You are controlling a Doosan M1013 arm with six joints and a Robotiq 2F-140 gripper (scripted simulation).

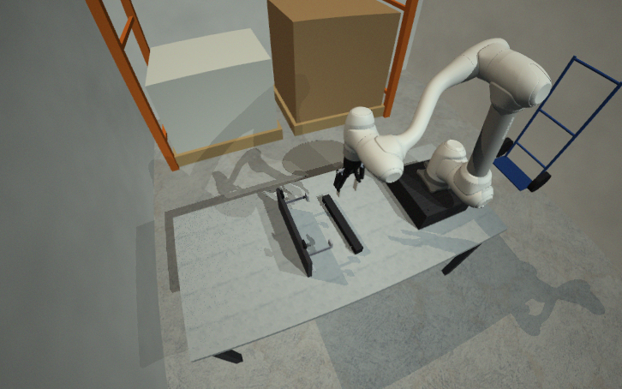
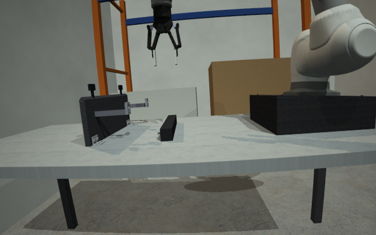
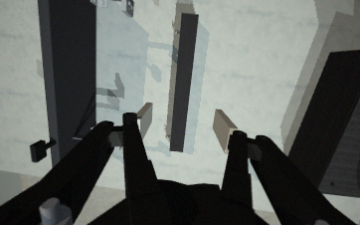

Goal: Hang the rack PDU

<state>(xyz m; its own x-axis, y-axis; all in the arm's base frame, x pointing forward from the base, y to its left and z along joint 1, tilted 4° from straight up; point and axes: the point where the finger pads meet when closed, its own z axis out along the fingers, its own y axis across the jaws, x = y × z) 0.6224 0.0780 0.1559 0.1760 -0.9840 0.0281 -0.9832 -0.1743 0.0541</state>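
Right now my hand is 2 cm short of the rack PDU, 1 cm to the right of it and 29 cm above it. Round my hand: mounting board 27 cm ahead, 2 cm to the left, 23 cm below.
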